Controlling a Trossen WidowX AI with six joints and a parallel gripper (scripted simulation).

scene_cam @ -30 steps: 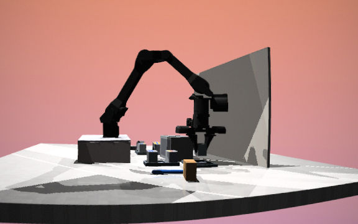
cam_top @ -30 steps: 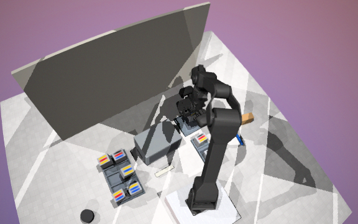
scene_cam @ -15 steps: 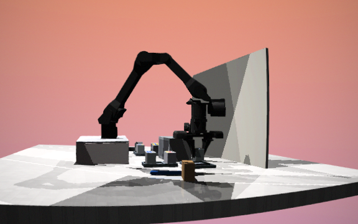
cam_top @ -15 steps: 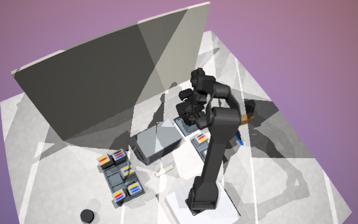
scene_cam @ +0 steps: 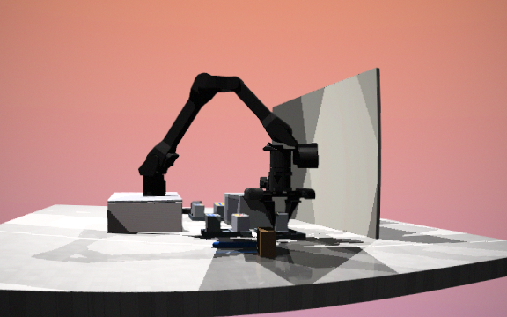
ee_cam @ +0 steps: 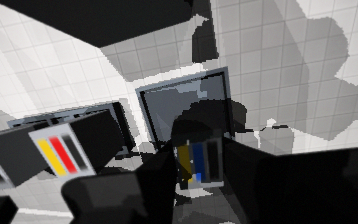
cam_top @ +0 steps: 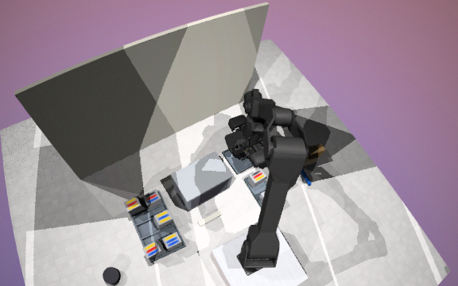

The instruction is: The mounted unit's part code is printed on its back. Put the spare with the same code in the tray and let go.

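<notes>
My gripper tip is now 2 cm above the dark flat tray. Round my gripper tip: blue rod: 16 cm to the right, 14 cm behind, 2 cm below; then grey box: 20 cm to the left, 4 cm behind, 3 cm above; then brown block: 23 cm to the right, 11 cm behind.
</notes>
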